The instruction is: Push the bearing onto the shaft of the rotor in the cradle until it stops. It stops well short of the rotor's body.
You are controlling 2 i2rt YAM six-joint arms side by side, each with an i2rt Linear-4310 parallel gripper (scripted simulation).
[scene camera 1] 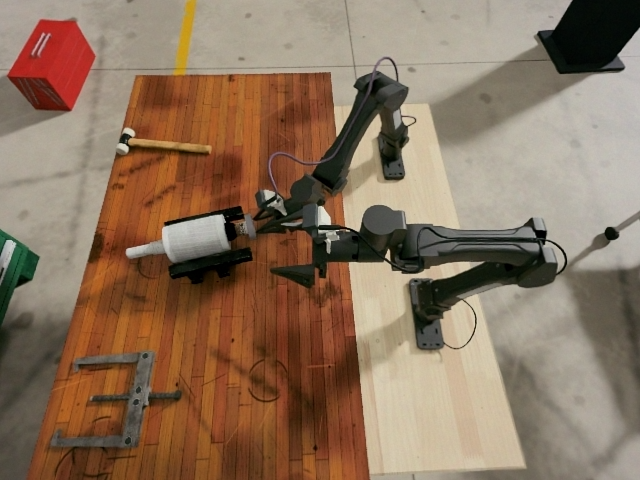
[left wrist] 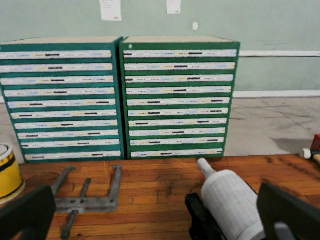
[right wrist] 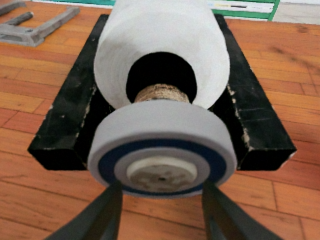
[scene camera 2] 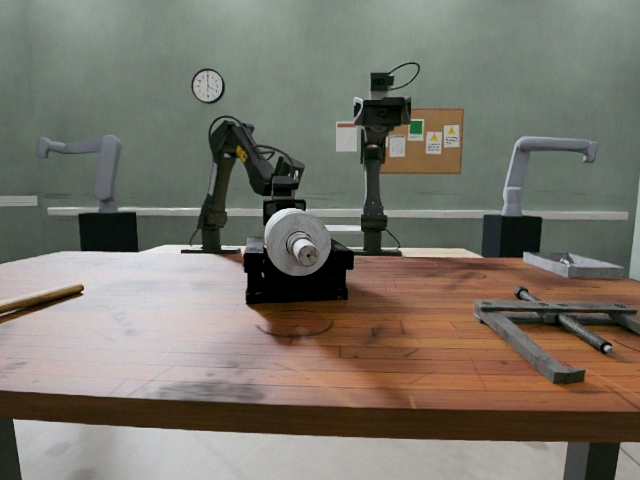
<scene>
In view: the left gripper (scene camera 1: 271,246), the right gripper (scene camera 1: 255,226), a white rotor (scene camera 2: 298,243), a black cradle (scene camera 2: 329,282) and a blue-ringed bearing (right wrist: 172,129).
The white rotor is seen too in scene camera 1 (scene camera 1: 193,239). The black cradle is seen too in scene camera 1 (scene camera 1: 193,269) and in the right wrist view (right wrist: 62,143). The left gripper is seen too in the left wrist view (left wrist: 156,194) and in scene camera 2 (scene camera 2: 384,103). The left wrist view misses the blue-ringed bearing: it is out of frame.
</scene>
